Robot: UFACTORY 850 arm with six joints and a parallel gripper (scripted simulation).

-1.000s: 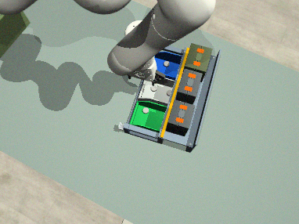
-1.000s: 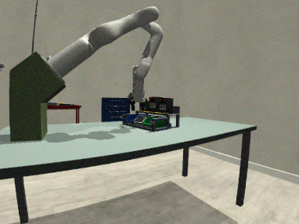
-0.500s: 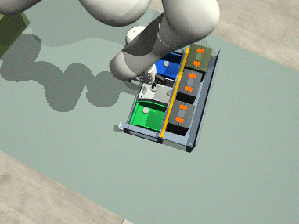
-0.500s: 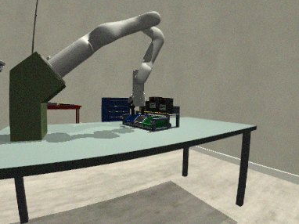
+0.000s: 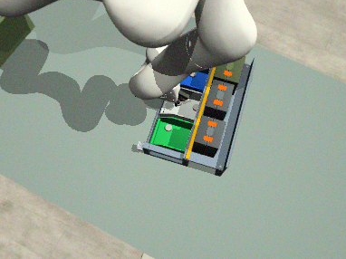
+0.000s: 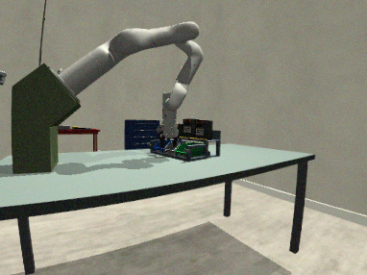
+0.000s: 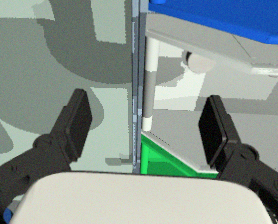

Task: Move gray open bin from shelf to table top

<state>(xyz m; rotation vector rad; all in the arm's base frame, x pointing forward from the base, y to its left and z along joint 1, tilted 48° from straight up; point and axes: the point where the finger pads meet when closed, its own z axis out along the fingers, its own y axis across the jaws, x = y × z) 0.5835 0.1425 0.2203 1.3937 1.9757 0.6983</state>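
The gray open bin is 8 cm ahead of my hand, 3 cm to the left of it and 2 cm below it. The rest, counted from my hand: yellow rail: 12 cm ahead, 5 cm to the left, 4 cm above; then blue bin: 14 cm to the left, 4 cm ahead, 2 cm below; then green bin: 12 cm ahead, 7 cm to the right, 2 cm below.
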